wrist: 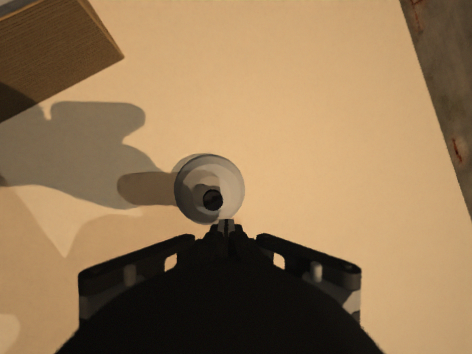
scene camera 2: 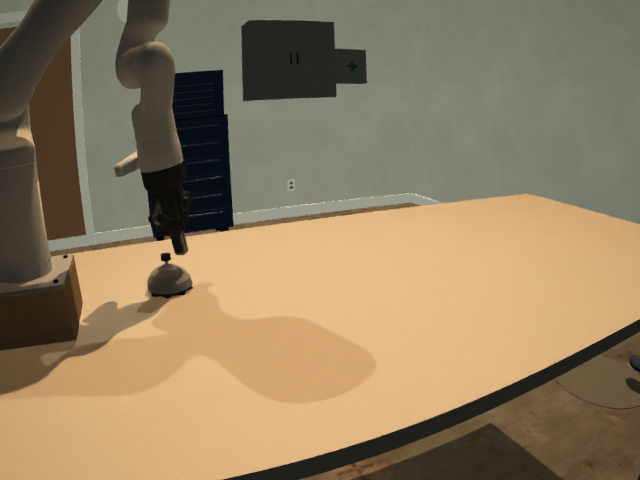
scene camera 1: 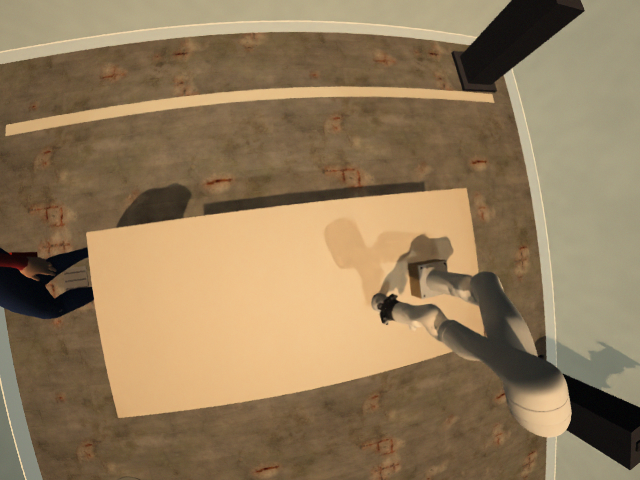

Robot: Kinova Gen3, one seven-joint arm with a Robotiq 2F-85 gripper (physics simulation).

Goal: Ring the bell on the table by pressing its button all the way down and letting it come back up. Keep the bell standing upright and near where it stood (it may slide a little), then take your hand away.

Observation:
I see my gripper (scene camera 2: 182, 253) and a grey domed bell (scene camera 2: 169, 280).
The grey domed bell is seen too in the wrist view (wrist: 205, 172). My gripper shows as well in the wrist view (wrist: 226, 229).

